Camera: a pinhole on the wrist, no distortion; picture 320 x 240 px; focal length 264.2 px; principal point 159.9 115.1 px. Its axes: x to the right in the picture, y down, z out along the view. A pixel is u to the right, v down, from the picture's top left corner.
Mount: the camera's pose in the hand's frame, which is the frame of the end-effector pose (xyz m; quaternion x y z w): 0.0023 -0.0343 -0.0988 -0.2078 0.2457 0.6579 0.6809
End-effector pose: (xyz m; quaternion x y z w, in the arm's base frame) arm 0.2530 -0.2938 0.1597 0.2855 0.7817 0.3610 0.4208
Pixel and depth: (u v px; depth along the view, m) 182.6 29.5 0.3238
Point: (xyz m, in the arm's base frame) 0.3353 -0.0508 0.1936
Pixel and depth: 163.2 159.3 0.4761
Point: 0.5541 -0.0881 0.2857
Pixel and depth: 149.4 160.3 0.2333
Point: 0.3595 -0.2225 0.2161
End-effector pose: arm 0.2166 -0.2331 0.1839 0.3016 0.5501 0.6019 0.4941
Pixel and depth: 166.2 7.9 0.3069
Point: 0.2512 -0.0350 0.3320
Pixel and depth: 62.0 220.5 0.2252
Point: 0.3523 -0.2497 0.2646
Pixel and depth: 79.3 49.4 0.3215
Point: 0.3554 -0.0553 0.2868
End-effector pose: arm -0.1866 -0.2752 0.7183 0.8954 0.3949 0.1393 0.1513
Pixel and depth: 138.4 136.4 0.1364
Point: -0.1541 -0.3040 0.7184
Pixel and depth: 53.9 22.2 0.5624
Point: 0.2177 -0.2546 0.3572
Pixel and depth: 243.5 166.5 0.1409
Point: -0.1433 -0.3414 0.7617
